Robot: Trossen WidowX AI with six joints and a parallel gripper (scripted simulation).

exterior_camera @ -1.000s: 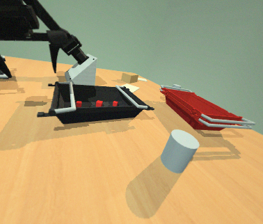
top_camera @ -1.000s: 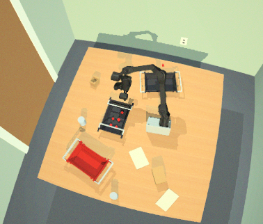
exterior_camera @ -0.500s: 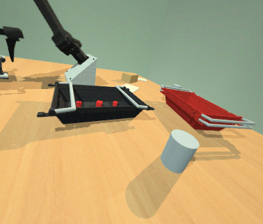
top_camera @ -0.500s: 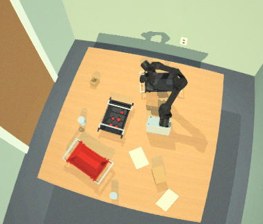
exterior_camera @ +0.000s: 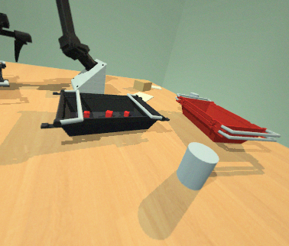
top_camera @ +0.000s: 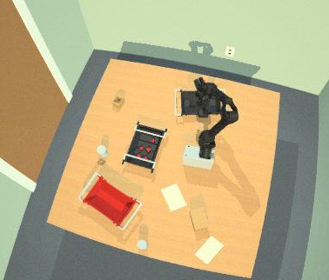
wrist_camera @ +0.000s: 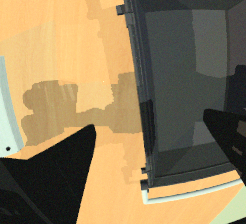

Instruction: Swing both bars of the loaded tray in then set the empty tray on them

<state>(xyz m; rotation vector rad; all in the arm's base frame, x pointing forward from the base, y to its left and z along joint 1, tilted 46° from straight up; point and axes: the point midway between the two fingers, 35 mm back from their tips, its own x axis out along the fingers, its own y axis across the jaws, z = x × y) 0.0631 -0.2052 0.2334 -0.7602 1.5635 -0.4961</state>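
Now: gripper tip 1 cm short of the black tray, 8 cm to the left of it and 5 cm above it.
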